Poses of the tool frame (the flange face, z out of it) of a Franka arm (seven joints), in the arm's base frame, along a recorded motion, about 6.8 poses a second.
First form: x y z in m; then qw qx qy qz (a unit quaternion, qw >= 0).
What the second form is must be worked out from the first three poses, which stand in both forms.
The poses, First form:
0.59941, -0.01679, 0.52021, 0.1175, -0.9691, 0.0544, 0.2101
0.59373, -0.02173, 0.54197, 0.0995, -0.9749, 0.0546, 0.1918
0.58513, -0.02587, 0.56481, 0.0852, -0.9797, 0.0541, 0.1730
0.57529, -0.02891, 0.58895, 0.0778, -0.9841, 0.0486, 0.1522
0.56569, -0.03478, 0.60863, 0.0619, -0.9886, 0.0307, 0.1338
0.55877, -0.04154, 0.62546, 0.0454, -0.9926, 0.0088, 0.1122
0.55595, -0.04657, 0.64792, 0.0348, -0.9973, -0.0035, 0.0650
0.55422, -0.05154, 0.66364, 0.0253, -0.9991, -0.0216, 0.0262
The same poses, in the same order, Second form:
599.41, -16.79, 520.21, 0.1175, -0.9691, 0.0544, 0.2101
593.73, -21.73, 541.97, 0.0995, -0.9749, 0.0546, 0.1918
585.13, -25.87, 564.81, 0.0852, -0.9797, 0.0541, 0.1730
575.29, -28.91, 588.95, 0.0778, -0.9841, 0.0486, 0.1522
565.69, -34.78, 608.63, 0.0619, -0.9886, 0.0307, 0.1338
558.77, -41.54, 625.46, 0.0454, -0.9926, 0.0088, 0.1122
555.95, -46.57, 647.92, 0.0348, -0.9973, -0.0035, 0.0650
554.22, -51.54, 663.64, 0.0253, -0.9991, -0.0216, 0.0262

